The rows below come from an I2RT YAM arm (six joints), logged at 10 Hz.
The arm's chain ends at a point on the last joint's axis. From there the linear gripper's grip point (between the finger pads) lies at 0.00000 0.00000 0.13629 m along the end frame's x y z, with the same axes.
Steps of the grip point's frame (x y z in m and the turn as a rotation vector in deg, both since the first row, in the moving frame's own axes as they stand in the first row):
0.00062, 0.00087, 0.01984, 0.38, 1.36, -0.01
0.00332, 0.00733, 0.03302, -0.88, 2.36, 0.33
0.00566, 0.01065, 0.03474, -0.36, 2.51, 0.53
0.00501, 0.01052, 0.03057, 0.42, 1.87, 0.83
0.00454, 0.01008, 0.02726, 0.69, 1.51, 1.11
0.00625, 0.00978, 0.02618, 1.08, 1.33, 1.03
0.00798, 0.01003, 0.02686, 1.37, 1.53, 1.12
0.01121, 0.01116, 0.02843, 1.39, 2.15, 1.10
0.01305, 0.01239, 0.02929, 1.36, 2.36, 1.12
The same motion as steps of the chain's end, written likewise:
-0.00261, 0.00177, 0.01988, 0.38, 1.36, -0.01
-0.00229, 0.00522, 0.03315, -0.88, 2.36, 0.33
-0.00030, 0.00977, 0.03487, -0.36, 2.51, 0.53
0.00056, 0.01149, 0.03065, 0.42, 1.87, 0.83
0.00093, 0.01169, 0.02732, 0.69, 1.51, 1.11
0.00306, 0.01232, 0.02624, 1.08, 1.33, 1.03
0.00431, 0.01325, 0.02695, 1.37, 1.53, 1.12
0.00607, 0.01442, 0.02857, 1.39, 2.15, 1.10
0.00741, 0.01557, 0.02944, 1.36, 2.36, 1.12

